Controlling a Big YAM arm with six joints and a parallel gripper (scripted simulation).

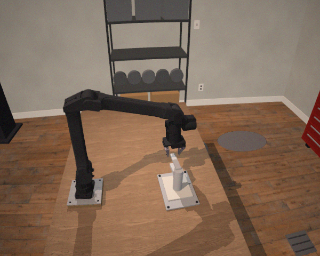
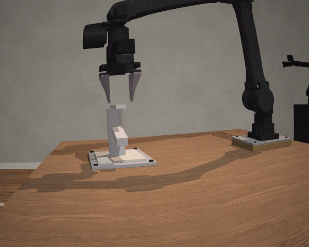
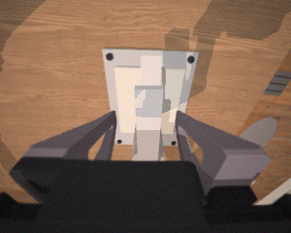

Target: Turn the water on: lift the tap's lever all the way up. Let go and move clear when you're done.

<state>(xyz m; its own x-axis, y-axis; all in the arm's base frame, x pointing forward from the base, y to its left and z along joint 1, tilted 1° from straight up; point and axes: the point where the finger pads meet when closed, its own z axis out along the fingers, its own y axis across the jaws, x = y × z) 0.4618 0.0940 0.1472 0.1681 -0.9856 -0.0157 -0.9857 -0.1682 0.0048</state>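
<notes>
Right now the lever is 30 mm to the right of my hand, 20 mm below it and 10 mm ahead of it. Also, from my hand: white tap (70 mm below, 60 mm to the right, 10 mm ahead).
</notes>
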